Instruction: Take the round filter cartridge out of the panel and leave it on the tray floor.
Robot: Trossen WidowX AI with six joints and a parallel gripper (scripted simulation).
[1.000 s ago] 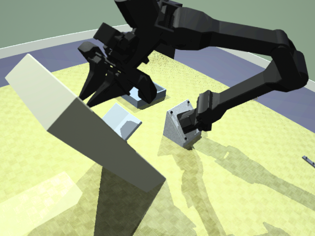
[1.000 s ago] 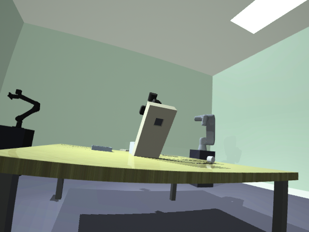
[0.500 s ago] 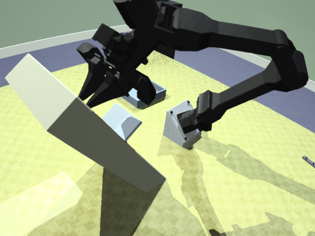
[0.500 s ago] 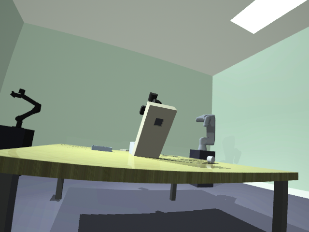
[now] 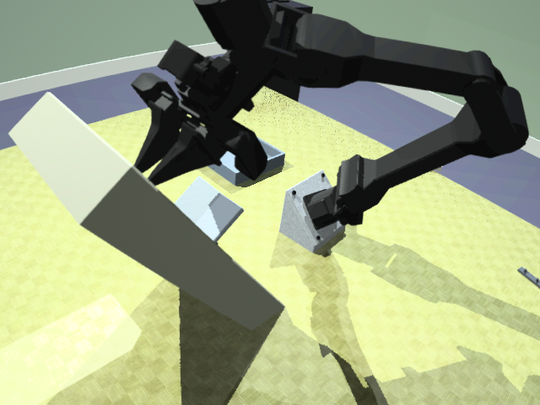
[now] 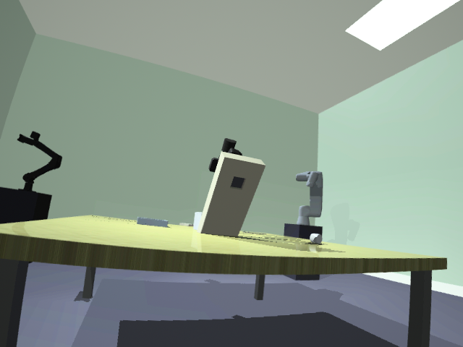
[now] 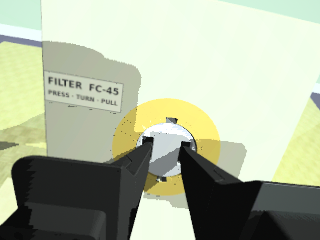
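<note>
Now: gripper tip 10 mm short of the round filter cartridge and 10 mm above it. The rest, counted from my gripper tip: cream service panel 80 mm below, 30 mm behind; tray 400 mm behind, 300 mm to the right, 250 mm below.
</note>
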